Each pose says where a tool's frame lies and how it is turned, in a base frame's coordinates. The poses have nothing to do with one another.
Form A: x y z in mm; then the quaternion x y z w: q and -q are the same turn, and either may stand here.
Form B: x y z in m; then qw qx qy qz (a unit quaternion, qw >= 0). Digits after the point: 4 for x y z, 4 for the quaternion.
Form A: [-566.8, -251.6, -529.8, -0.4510, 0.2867, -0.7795, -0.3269]
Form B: [-0.5668, -0.2516, -0.5298, 0.3269, 0.4510, -0.2867, 0.7795]
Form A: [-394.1, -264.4, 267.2, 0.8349, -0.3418, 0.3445, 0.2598]
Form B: [-0.3941, -0.2644, 0.2672, 0.2598, 0.8349, -0.3418, 0.3445]
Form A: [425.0, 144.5, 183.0, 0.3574, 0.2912, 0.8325, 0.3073]
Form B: [0.4250, 0.1445, 0.1830, 0.3073, 0.3574, 0.2912, 0.8325]
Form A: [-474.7, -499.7, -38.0, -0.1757, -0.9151, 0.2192, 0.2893]
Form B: [-0.4747, -0.4997, -0.0380, 0.2893, -0.1757, -0.9151, 0.2192]
